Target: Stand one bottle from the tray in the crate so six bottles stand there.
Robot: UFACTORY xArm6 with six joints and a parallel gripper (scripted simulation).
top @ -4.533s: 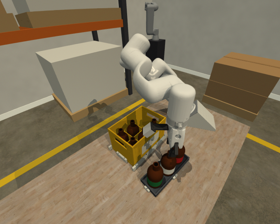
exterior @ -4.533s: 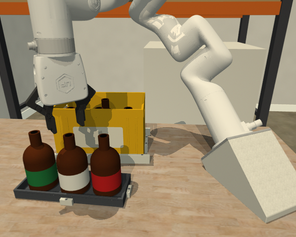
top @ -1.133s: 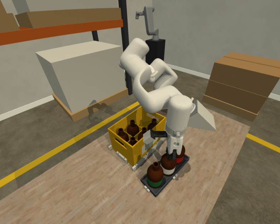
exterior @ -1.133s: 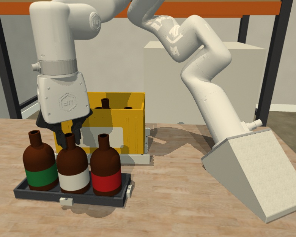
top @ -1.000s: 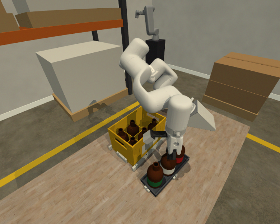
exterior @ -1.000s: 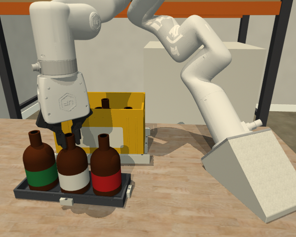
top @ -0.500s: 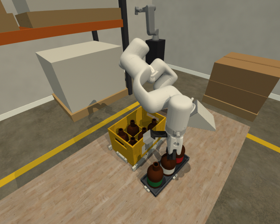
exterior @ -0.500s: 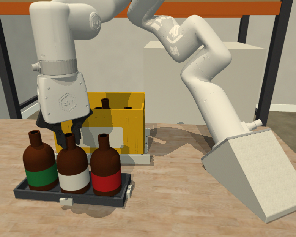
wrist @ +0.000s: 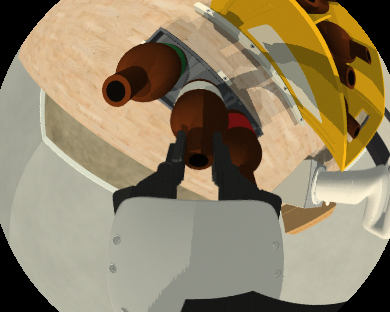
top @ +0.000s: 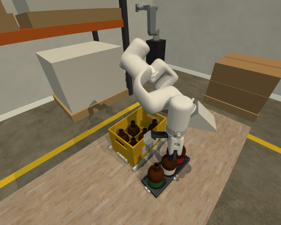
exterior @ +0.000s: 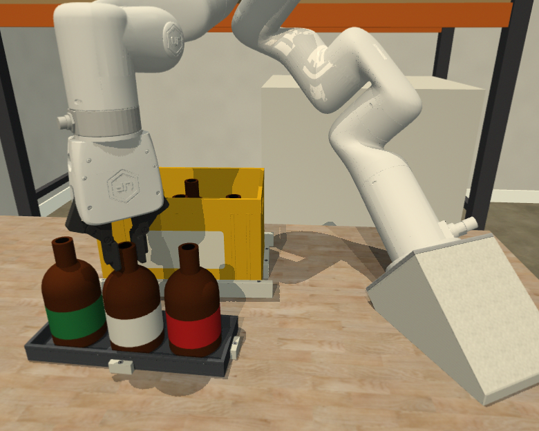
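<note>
The dark tray is 14 cm below my hand. The rest, counted from my hand: yellow crate (23 cm to the right, 7 cm below, 5 cm behind).
</note>
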